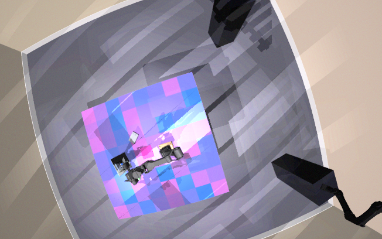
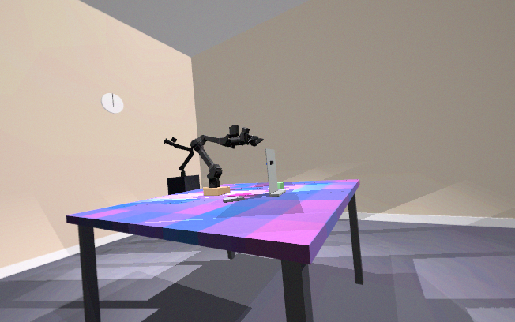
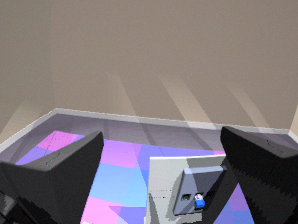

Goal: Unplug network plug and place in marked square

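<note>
Right now my gripper tip is 220 mm above the grey upright panel, 90 mm short of it and 80 mm to the left of it. The rest, counted from my gripper tip: green cube: 320 mm below, 130 mm to the left, 60 mm ahead.
</note>
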